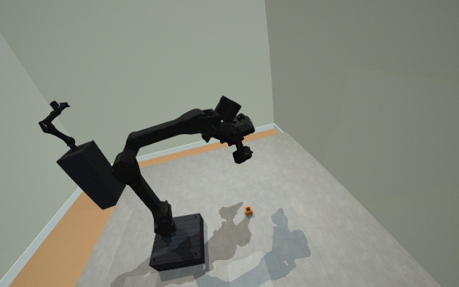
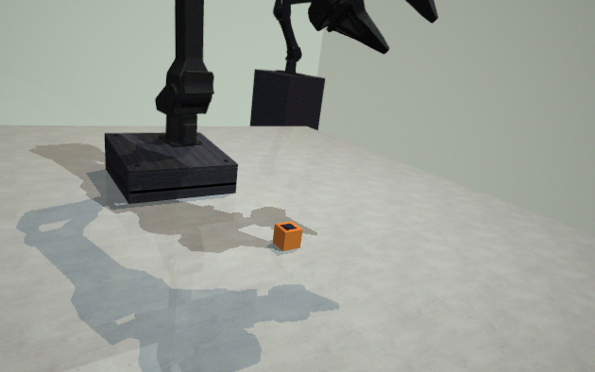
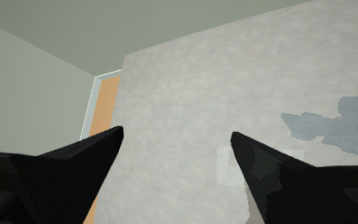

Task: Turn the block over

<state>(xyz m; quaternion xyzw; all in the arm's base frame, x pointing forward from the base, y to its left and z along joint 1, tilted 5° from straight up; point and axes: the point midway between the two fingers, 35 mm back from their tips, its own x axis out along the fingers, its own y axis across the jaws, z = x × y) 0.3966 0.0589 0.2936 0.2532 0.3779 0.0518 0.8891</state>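
Right now the orange block is 290 mm below my gripper tip, 90 mm to the right of it and 80 mm behind it.
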